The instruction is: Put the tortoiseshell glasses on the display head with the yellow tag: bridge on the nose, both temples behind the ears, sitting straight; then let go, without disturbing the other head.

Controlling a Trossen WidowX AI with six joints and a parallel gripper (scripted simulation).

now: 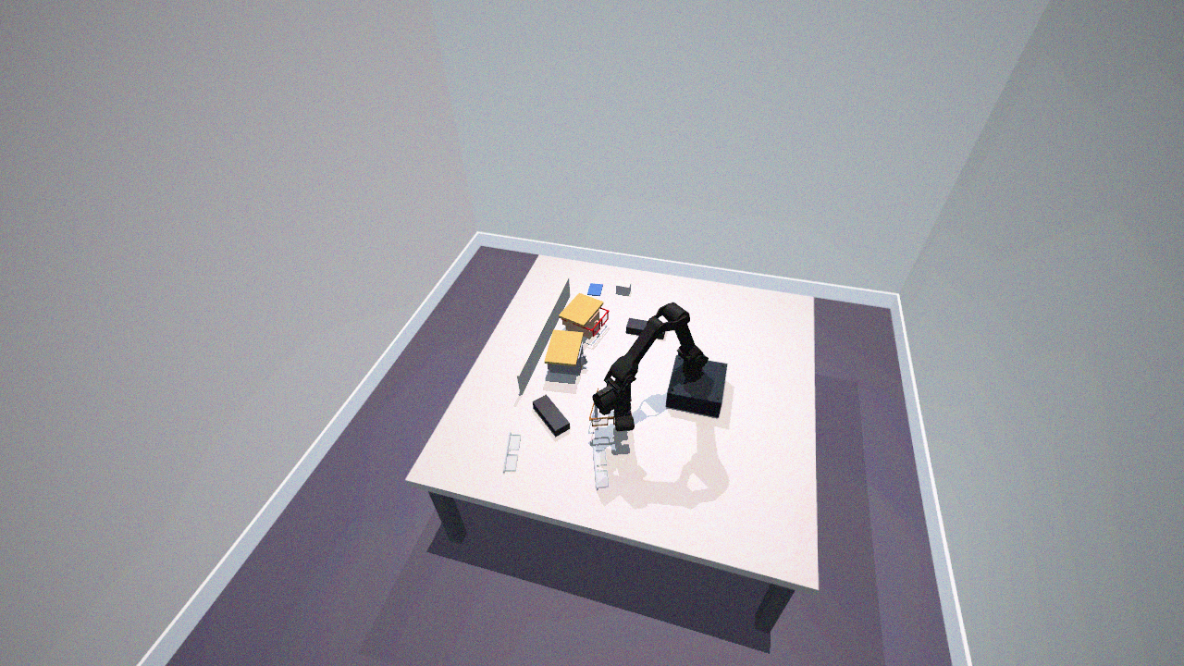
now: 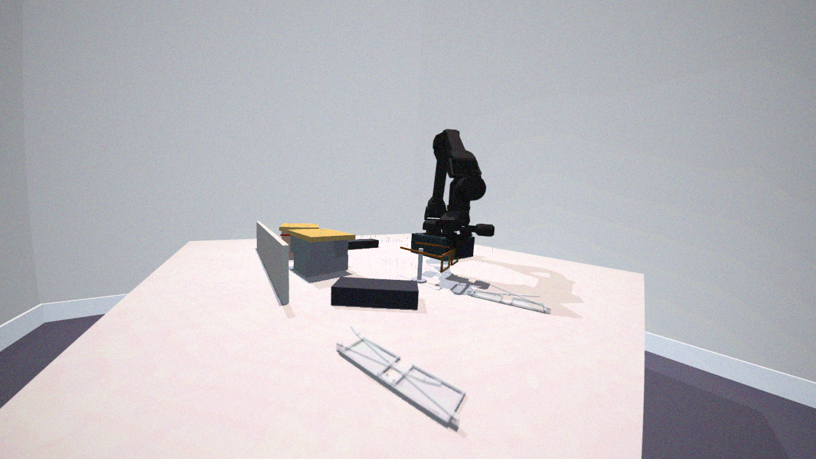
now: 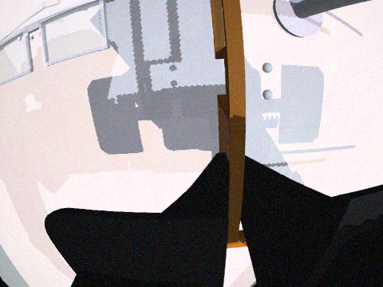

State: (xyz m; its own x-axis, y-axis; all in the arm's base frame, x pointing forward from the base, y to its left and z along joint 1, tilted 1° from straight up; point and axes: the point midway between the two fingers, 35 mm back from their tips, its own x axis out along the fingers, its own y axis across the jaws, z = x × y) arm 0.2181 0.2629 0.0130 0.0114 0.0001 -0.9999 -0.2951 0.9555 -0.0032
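Now: the thin post 10 cm ahead of my gripper tip, 4 cm to the right of it and 3 cm below it. The rest, counted from my gripper tip: blue tag (26 cm ahead, 74 cm to the right, 5 cm below); then grey wall panel (39 cm ahead, 38 cm to the right); then grey display head (25 cm ahead, 26 cm to the right).
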